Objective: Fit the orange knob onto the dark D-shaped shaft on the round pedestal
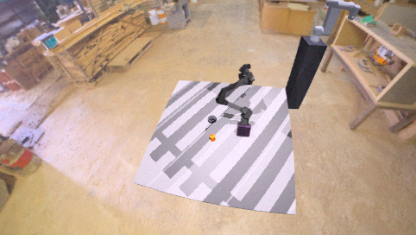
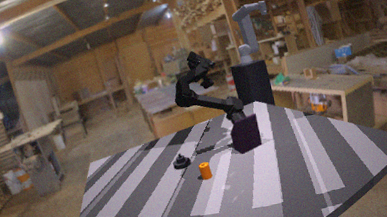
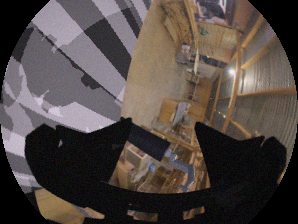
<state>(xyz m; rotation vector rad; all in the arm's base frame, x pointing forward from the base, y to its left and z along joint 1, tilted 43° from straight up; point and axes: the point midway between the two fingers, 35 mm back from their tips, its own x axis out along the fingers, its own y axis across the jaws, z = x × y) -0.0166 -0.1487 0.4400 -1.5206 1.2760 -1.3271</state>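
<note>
Now: the orange knob 52 cm to the left of my gripper tip, 31 cm ahead of it and 29 cm below it. From my gripper tip the other things lie so: dark round pedestal 33 cm ahead, 31 cm to the left, 29 cm below.
</note>
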